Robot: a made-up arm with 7 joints.
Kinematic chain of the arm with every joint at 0, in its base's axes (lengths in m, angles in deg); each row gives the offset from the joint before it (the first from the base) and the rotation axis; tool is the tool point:
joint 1: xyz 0 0 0.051 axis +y
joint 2: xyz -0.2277 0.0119 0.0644 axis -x
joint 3: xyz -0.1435 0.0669 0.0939 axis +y
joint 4: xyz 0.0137 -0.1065 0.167 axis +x
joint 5: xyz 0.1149 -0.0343 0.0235 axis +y
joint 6: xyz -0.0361 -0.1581 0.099 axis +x
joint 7: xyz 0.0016 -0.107 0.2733 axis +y
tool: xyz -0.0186 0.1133 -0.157
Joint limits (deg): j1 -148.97..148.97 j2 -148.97..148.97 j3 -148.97..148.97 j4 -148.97..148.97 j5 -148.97..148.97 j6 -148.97..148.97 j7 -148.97..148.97
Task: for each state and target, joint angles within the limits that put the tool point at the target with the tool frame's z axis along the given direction. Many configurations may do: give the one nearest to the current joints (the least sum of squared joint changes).
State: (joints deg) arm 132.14 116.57 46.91 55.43 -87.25 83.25 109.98
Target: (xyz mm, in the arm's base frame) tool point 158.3 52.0 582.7 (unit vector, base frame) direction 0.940 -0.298 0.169
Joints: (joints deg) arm 121.71 85.31 53.59 103.84 -91.76 70.90 60.82
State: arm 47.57 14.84 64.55 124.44 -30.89 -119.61 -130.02
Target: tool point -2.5 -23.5 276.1 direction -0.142 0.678 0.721
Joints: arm 28.59 30.87 25.50 141.60 -34.63 -117.66 -82.70
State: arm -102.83 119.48 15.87 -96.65 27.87 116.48 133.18
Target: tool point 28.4 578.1 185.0 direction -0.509 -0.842 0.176
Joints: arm -101.82 104.26 48.86 -83.85 27.71 113.11 114.11
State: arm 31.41 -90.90 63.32 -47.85 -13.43 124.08 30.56
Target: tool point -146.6 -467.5 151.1 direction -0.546 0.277 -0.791
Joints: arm 59.81 -74.09 37.51 -40.65 8.13 137.08 45.37
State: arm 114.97 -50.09 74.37 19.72 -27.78 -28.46 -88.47
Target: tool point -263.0 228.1 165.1 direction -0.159 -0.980 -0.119
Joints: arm 112.24 -92.26 93.37 33.23 4.15 -8.55 -86.72
